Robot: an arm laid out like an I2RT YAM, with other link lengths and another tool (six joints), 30 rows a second.
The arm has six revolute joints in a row. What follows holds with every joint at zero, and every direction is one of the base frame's.
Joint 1 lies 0.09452 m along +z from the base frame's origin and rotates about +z.
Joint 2 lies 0.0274 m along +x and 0.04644 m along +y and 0.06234 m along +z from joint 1 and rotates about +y.
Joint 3 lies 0.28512 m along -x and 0.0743 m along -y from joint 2 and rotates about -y.
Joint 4 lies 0.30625 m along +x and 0.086 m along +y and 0.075 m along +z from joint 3 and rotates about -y.
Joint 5 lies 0.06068 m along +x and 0.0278 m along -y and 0.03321 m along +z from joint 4 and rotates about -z.
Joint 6 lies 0.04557 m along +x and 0.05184 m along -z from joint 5 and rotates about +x.
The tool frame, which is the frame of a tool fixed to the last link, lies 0.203 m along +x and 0.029 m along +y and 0.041 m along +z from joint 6; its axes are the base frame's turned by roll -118.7, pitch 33.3 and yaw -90 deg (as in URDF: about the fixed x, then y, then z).
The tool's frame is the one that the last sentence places.
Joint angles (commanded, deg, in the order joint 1, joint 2, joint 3, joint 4, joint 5, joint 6), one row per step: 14.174, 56.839, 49.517, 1.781, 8.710, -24.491; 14.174, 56.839, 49.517, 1.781, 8.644, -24.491; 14.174, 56.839, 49.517, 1.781, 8.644, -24.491; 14.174, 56.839, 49.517, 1.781, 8.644, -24.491; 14.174, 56.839, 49.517, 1.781, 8.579, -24.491; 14.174, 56.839, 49.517, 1.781, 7.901, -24.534; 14.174, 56.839, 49.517, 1.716, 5.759, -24.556; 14.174, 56.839, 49.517, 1.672, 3.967, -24.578; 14.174, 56.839, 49.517, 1.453, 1.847, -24.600; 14.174, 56.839, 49.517, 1.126, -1.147, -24.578
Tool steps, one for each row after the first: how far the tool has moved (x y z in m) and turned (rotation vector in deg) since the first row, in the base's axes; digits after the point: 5 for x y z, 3 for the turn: -0.00008, 0.00028, 0.00000, 0.006, 0.002, 0.066; -0.00008, 0.00028, 0.00000, 0.006, 0.002, 0.066; -0.00008, 0.00028, 0.00000, 0.006, 0.002, 0.066; -0.00015, 0.00056, 0.00000, 0.012, 0.003, 0.130; -0.00097, 0.00345, -0.00002, 0.033, 0.015, 0.809; -0.00380, 0.01246, -0.00034, 0.198, 0.125, 2.943; -0.00641, 0.01992, -0.00053, 0.336, 0.207, 4.729; -0.00987, 0.02861, -0.00162, 0.474, 0.468, 6.840; -0.01531, 0.04064, -0.00313, 0.732, 0.865, 9.814
